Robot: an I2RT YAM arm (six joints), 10 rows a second.
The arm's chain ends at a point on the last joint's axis. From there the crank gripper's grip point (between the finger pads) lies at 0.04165 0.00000 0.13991 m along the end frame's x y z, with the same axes.
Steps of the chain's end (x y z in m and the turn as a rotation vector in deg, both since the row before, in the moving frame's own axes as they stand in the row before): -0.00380, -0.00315, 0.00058, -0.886, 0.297, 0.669; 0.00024, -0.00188, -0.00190, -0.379, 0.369, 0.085; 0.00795, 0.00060, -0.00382, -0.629, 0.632, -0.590; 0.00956, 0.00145, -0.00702, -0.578, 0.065, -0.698; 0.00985, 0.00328, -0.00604, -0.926, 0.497, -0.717; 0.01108, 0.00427, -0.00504, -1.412, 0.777, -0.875; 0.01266, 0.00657, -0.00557, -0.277, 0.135, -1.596; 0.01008, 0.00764, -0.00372, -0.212, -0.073, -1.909
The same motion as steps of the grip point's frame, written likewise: -0.00309, -0.00050, 0.00034, -0.886, 0.297, 0.669; 0.00114, -0.00089, -0.00217, -0.379, 0.369, 0.085; 0.00950, 0.00170, -0.00429, -0.629, 0.632, -0.590; 0.00972, 0.00235, -0.00707, -0.578, 0.065, -0.698; 0.01107, 0.00501, -0.00642, -0.926, 0.497, -0.717; 0.01299, 0.00706, -0.00565, -1.412, 0.777, -0.875; 0.01298, 0.00608, -0.00567, -0.277, 0.135, -1.596; 0.00989, 0.00677, -0.00367, -0.212, -0.073, -1.909
